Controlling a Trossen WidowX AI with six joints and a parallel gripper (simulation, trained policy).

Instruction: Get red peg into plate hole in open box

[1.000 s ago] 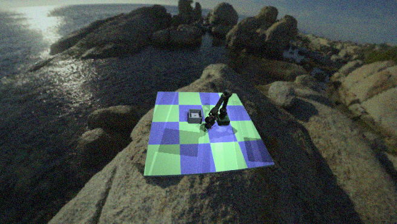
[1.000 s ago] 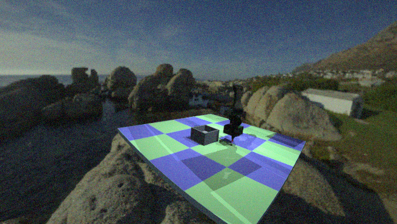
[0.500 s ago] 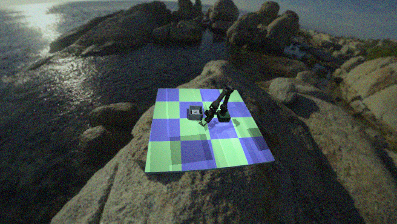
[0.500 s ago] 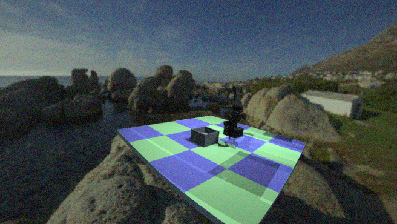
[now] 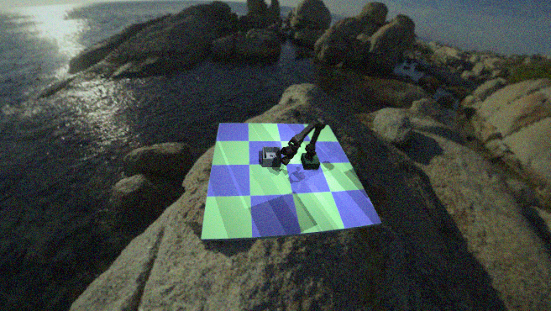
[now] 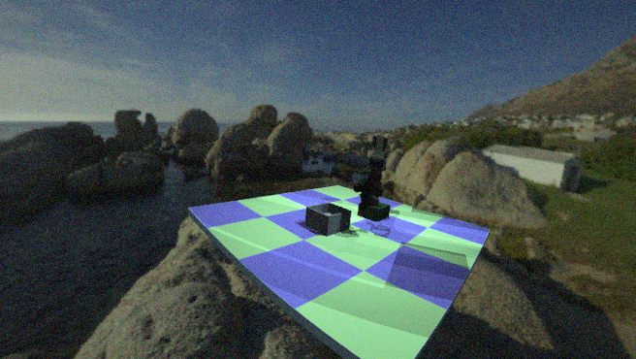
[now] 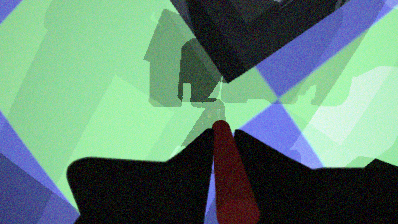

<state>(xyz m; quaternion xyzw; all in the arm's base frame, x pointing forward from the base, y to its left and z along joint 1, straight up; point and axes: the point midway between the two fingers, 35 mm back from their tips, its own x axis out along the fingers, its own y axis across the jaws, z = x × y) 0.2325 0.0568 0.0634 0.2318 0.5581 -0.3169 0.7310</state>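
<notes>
My gripper tip is 8 cm short of the light plate, 13 cm to the left of it and 6 cm above it. From my gripper tip the other things lie so: dark box (8 cm ahead, 13 cm to the right, 8 cm below); then red peg (2 cm above).
</notes>
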